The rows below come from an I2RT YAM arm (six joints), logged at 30 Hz.
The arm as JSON. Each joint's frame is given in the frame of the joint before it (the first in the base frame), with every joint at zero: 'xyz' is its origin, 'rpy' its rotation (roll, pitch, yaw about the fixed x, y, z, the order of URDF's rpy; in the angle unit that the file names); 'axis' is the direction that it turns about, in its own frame. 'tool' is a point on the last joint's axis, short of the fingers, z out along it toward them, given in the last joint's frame.
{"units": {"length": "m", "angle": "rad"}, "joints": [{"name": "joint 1", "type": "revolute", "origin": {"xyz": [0.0, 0.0, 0.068], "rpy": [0.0, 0.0, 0.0]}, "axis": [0.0, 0.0, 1.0]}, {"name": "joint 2", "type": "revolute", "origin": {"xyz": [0.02, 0.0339, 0.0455], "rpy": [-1.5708, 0.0, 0.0]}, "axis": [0.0, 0.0, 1.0]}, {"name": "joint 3", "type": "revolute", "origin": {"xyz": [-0.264, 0.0, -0.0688], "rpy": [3.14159, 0.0, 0.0]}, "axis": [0.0, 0.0, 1.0]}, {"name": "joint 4", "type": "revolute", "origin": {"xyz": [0.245, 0.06, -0.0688], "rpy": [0.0, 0.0, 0.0]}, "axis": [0.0, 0.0, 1.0]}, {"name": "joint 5", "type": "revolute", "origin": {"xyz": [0.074, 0.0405, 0.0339], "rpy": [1.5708, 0.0, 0.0]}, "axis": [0.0, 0.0, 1.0]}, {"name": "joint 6", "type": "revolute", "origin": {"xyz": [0.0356, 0.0, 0.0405], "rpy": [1.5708, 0.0, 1.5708]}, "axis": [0.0, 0.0, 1.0]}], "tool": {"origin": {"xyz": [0.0, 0.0, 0.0], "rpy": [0.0, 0.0, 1.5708]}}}
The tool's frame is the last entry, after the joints.
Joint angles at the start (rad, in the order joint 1, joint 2, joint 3, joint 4, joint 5, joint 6):
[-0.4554, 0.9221, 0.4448, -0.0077, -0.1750, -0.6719]
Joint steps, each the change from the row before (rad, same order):
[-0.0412, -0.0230, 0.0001, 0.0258, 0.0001, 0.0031]
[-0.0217, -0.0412, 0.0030, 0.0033, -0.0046, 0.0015]
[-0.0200, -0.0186, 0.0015, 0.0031, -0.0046, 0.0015]
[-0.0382, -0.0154, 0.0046, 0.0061, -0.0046, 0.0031]
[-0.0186, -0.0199, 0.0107, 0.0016, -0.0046, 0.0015]
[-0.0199, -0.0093, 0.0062, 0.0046, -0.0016, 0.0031]
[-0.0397, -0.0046, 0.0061, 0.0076, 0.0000, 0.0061]
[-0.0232, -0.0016, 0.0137, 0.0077, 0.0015, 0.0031]
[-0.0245, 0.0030, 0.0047, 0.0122, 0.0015, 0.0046]
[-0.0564, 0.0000, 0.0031, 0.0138, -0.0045, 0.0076]
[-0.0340, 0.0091, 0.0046, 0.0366, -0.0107, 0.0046]
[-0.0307, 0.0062, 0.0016, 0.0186, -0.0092, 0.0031]
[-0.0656, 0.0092, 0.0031, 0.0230, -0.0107, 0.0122]
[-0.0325, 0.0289, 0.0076, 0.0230, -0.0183, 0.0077]
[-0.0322, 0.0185, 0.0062, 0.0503, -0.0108, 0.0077]
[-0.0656, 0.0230, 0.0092, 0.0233, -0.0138, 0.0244]
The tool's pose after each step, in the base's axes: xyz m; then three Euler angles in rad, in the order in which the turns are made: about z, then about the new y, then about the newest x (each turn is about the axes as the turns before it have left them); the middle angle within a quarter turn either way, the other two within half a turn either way. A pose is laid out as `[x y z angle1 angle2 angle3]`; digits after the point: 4 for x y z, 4 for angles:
[0.1797 -0.0903 0.2205 -2.4328 0.8583 -2.2604]
[0.1741 -0.0920 0.2293 -2.3996 0.8770 -2.1932]
[0.1707 -0.0943 0.2334 -2.3903 0.8866 -2.1601]
[0.1659 -0.0999 0.2383 -2.3961 0.8976 -2.1227]
[0.1626 -0.1018 0.2457 -2.3722 0.9075 -2.0735]
[0.1599 -0.1045 0.2500 -2.3677 0.9146 -2.0434]
[0.1555 -0.1107 0.2538 -2.3882 0.9232 -2.0172]
[0.1534 -0.1147 0.2597 -2.3847 0.9291 -1.9810]
[0.1512 -0.1191 0.2622 -2.3950 0.9348 -1.9602]
[0.1447 -0.1276 0.2648 -2.4289 0.9447 -1.9357]
[0.1421 -0.1338 0.2688 -2.4106 0.9535 -1.8832]
[0.1391 -0.1388 0.2702 -2.4141 0.9585 -1.8603]
[0.1311 -0.1489 0.2722 -2.4506 0.9720 -1.8355]
[0.1298 -0.1567 0.2722 -2.4660 0.9822 -1.8353]
[0.1272 -0.1637 0.2764 -2.4333 0.9889 -1.7692]
[0.1188 -0.1751 0.2779 -2.4789 1.0133 -1.7587]

